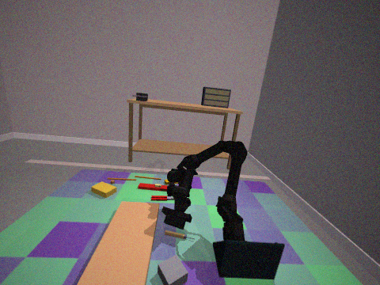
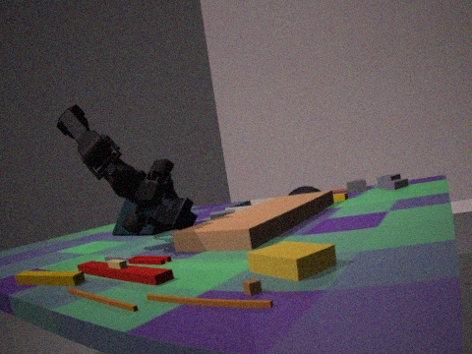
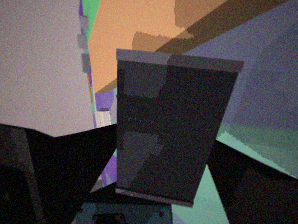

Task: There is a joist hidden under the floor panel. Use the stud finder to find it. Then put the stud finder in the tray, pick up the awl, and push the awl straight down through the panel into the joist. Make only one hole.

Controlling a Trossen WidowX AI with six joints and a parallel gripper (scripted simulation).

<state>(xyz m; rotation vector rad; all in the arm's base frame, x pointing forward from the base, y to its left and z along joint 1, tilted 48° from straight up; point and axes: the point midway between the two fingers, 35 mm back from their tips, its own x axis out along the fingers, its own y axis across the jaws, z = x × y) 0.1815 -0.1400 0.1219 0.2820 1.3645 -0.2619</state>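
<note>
My gripper tip is now 20 mm past the awl, 50 mm to the right of it and 60 mm above it. Round my gripper tip: stud finder (20 mm to the left, 20 mm below); then yellow block (390 mm ahead, 270 mm to the right, 50 mm below).
</note>
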